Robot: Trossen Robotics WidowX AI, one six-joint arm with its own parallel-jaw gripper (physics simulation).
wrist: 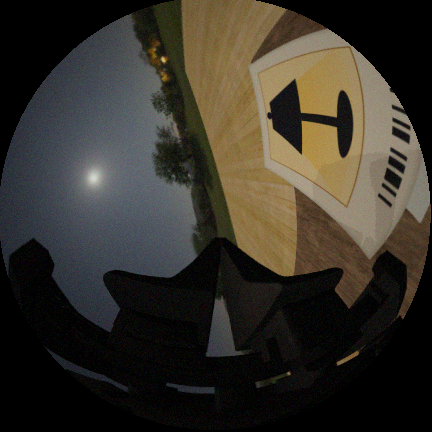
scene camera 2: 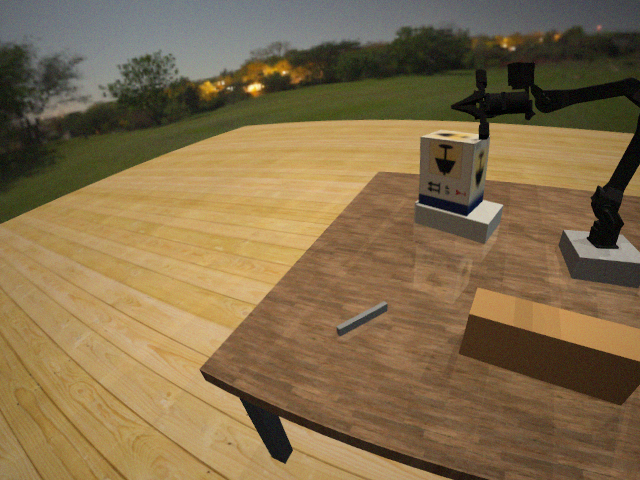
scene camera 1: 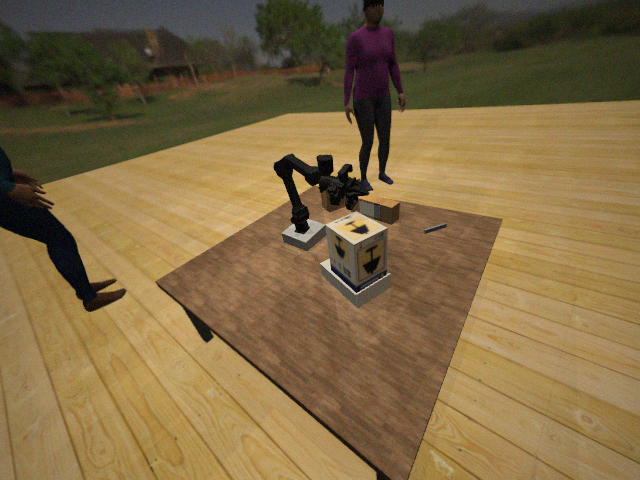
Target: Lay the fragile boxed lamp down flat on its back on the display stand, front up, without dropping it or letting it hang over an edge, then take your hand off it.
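Frame: origin at the arm's base, x ahead, y left, z up, level; millimetres.
Where they show: gripper, fingertip midpoint: (wrist: 218,242) (scene camera 2: 451,107) (scene camera 1: 368,193); arm's base, origin of the base link: (scene camera 2: 602,243) (scene camera 1: 302,229).
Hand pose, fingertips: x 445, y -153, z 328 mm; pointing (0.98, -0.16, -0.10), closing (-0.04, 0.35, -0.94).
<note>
Things, the pixels of their top centre, and the offset from my fingertips.
- long brown box, middle of its top: (scene camera 2: 556,322) (scene camera 1: 373,198) 284 mm down, 162 mm back, 523 mm left
- grey bar, middle of its top: (scene camera 2: 362,314) (scene camera 1: 435,226) 372 mm down, 197 mm ahead, 452 mm left
The boxed lamp (scene camera 1: 357,255) (scene camera 2: 447,178) stands upright on the pale display stand (scene camera 1: 339,285) (scene camera 2: 448,222). It is a white carton with yellow panels, a blue band at the bottom, and side lamp pictures that appear upside down. In the wrist view, its top face (wrist: 325,120) shows a lamp picture and a barcode at the upper right. My gripper (scene camera 1: 367,189) (scene camera 2: 453,106) (wrist: 218,242) is shut and empty, at a height above the carton's top. In scene camera 2, its lower side part overlaps the carton's top corner; whether they touch is unclear.
A long brown box (scene camera 1: 390,210) (scene camera 2: 547,341) and another brown box (scene camera 1: 331,200) are on the table. A grey bar (scene camera 1: 435,227) (scene camera 2: 361,318) lies near the table edge. My arm's base block (scene camera 1: 297,239) (scene camera 2: 574,260) is beside the stand. Two people (scene camera 1: 371,62) (scene camera 1: 31,212) stand off the table.
</note>
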